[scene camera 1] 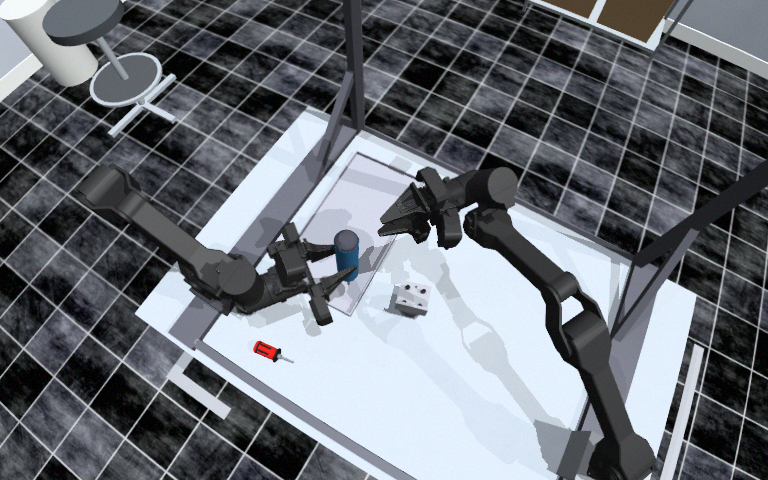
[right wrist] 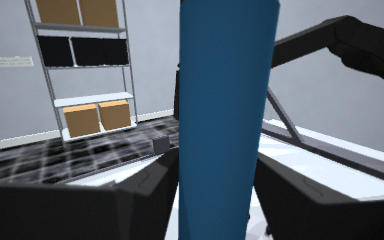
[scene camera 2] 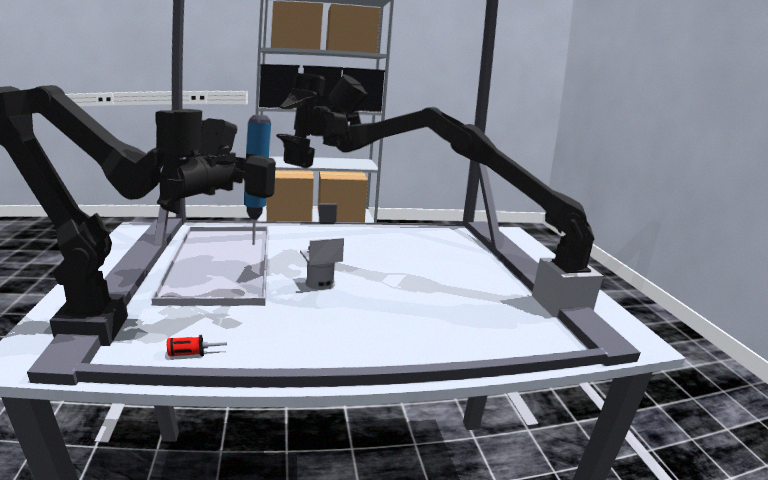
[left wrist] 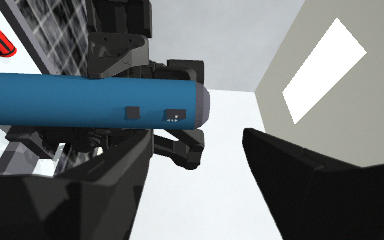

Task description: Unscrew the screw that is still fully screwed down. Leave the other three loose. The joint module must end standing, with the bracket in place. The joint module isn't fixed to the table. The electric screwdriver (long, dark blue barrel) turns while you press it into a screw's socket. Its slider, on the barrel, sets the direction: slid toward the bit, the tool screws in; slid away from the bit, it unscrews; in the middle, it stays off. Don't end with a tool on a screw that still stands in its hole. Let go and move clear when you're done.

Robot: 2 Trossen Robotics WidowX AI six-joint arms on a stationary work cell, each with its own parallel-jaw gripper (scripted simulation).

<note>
I see my left gripper (scene camera 1: pixel 379 227), my right gripper (scene camera 1: pixel 351 256), an electric screwdriver (scene camera 2: pixel 259 126), a bracket (scene camera 2: pixel 321 251), a shallow tray (scene camera 1: pixel 366 188) and a joint module (scene camera 2: pixel 321 276).
The electric screwdriver also shows in scene camera 1 (scene camera 1: pixel 346 242), in the right wrist view (right wrist: pixel 225 61) and in the left wrist view (left wrist: pixel 40 99). The shallow tray is seen too in scene camera 2 (scene camera 2: pixel 213 265). My left gripper shows as well in scene camera 2 (scene camera 2: pixel 280 121) and in the left wrist view (left wrist: pixel 197 137). The left wrist view does not show the bracket: it is out of frame. The left wrist view does not show the shallow tray: it is out of frame.
</note>
